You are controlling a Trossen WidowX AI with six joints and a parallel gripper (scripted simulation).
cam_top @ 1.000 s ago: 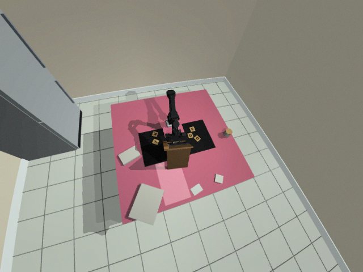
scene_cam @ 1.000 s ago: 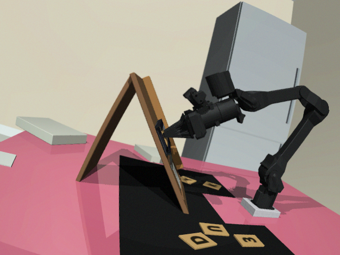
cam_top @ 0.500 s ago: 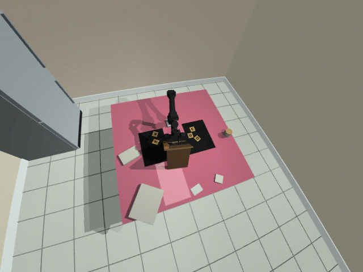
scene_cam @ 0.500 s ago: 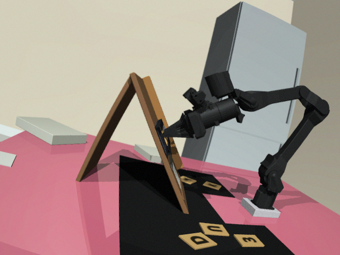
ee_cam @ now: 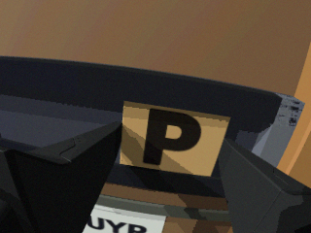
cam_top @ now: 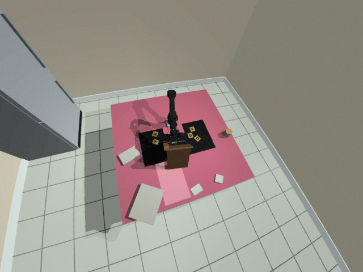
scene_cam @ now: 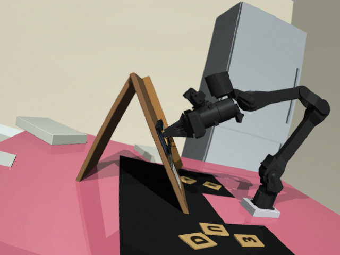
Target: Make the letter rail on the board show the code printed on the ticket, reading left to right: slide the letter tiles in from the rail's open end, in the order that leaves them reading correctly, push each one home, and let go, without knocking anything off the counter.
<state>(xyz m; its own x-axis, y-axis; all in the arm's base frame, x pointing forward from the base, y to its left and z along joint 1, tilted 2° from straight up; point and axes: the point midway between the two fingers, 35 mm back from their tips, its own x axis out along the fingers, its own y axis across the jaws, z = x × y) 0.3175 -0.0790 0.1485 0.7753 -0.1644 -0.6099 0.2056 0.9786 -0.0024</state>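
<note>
Right now my gripper tip is 90 mm above the white ticket, 50 mm past it and 40 mm to the right of it. Round my gripper tip: black mat: 160 mm below, 140 mm behind, 70 mm to the left.
</note>
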